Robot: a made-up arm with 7 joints.
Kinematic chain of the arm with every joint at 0, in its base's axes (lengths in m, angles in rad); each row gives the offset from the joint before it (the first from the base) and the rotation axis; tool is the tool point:
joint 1: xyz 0 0 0 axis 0 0.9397 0.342
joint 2: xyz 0 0 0 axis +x
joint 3: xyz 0 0 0 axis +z
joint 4: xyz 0.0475 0 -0.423 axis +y
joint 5: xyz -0.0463 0 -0.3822 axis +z
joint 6: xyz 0 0 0 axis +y
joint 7: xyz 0 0 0 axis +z
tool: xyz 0 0 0
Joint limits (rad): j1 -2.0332..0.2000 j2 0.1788..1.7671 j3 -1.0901..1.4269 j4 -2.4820..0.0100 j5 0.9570..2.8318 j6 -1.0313..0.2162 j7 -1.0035..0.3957
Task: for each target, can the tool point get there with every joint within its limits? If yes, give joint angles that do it. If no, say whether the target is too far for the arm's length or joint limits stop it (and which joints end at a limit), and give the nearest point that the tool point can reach.
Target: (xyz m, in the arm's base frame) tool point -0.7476 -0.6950 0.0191
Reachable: no: too far | nearest point 0.0087 -0.3373 0.1153 | short by 0.842 m
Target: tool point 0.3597 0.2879 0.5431
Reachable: yes | joints -1.6309 1.2969 -0.1163 -1.2298 2.1774 -0.5959 0.2791
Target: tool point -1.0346 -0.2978 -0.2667
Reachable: no: too far | nearest point -0.2928 0.1911 0.0411 | short by 0.940 m
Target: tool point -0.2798 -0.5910 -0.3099
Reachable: no: joint limits stop it (at a limit: joint 1, joint 2, joint 3) | nearest point 0.1407 -0.2903 -0.3588 | short by 0.519 m
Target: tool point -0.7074 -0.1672 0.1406
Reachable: no: joint limits stop it (at a limit: joint 1, joint 2) | nearest point -0.2931 0.1498 0.1658 | short by 0.522 m
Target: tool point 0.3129 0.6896 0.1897
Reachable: yes | joints -0.3556 1.5944 0.2630 -0.7789 1.2090 -0.5184 -0.7827
